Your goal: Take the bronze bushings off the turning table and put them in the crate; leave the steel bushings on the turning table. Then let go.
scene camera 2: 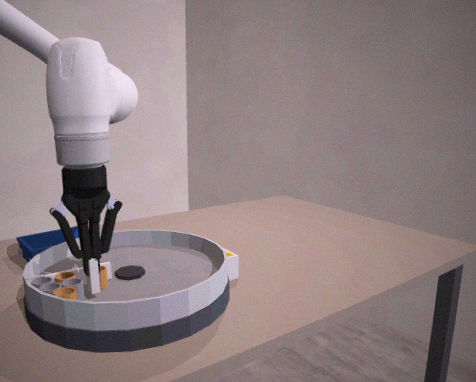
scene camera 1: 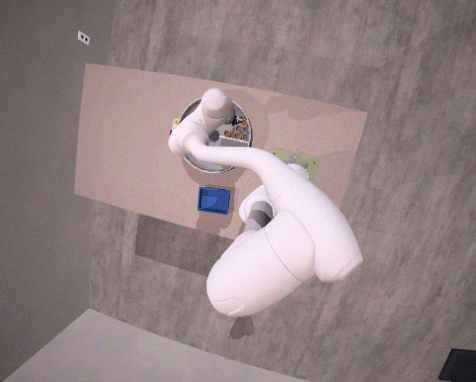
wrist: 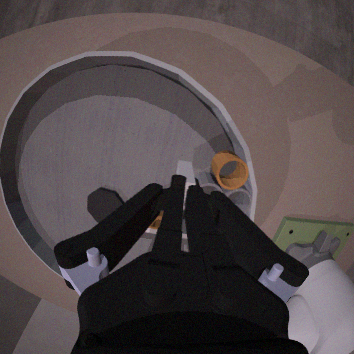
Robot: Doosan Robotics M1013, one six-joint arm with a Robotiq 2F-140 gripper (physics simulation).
Labels:
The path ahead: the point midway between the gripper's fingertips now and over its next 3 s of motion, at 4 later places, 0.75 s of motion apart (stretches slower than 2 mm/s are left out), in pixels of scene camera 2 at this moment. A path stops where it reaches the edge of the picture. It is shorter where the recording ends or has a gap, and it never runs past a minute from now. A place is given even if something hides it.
The gripper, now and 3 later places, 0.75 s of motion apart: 93,290; 91,287; 89,285; 91,267

